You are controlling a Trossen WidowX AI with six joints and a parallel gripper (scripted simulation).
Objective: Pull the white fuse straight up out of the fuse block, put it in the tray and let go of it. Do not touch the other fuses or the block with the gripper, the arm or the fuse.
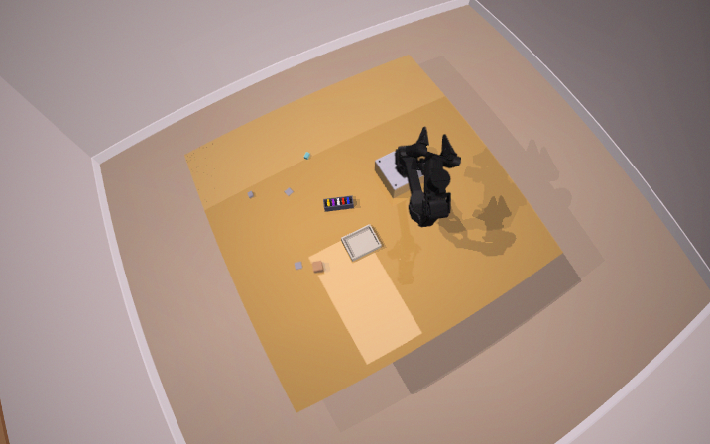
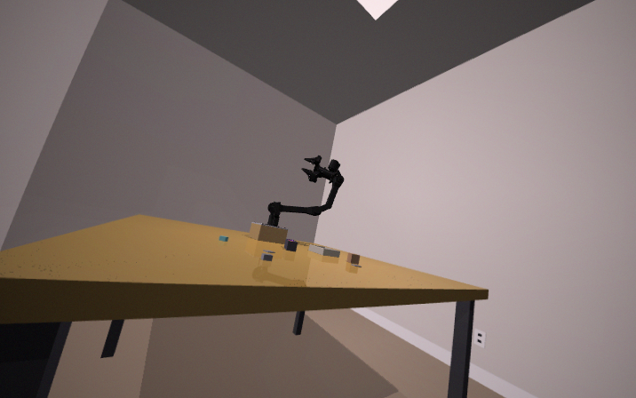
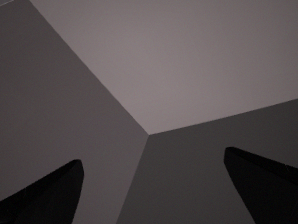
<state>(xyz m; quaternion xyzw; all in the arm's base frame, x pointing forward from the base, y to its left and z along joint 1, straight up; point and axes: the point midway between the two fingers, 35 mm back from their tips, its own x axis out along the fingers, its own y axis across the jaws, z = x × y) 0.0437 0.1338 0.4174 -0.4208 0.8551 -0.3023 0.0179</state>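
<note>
Right now my gripper tip is 28 cm short of the white fuse, 18 cm to the left of it and 49 cm above it. Also, from my gripper tip: shallow grey tray: 31 cm ahead, 2 cm to the left, 51 cm below.
</note>
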